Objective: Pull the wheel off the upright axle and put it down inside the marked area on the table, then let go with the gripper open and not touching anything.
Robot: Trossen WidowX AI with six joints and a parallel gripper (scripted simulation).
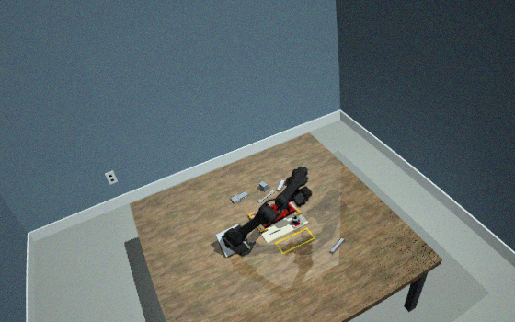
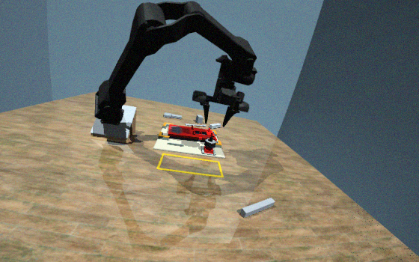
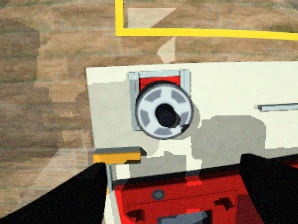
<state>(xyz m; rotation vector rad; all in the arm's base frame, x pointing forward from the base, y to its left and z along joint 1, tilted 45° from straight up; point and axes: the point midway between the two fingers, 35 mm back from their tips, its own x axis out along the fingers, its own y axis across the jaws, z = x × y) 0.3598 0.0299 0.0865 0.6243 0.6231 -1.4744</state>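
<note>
My gripper tip is now 70 mm above the wheel and 10 mm to the left of it. From my gripper tip the other things lie so: grey bar: 260 mm to the right, 100 mm below, 90 mm ahead.
</note>
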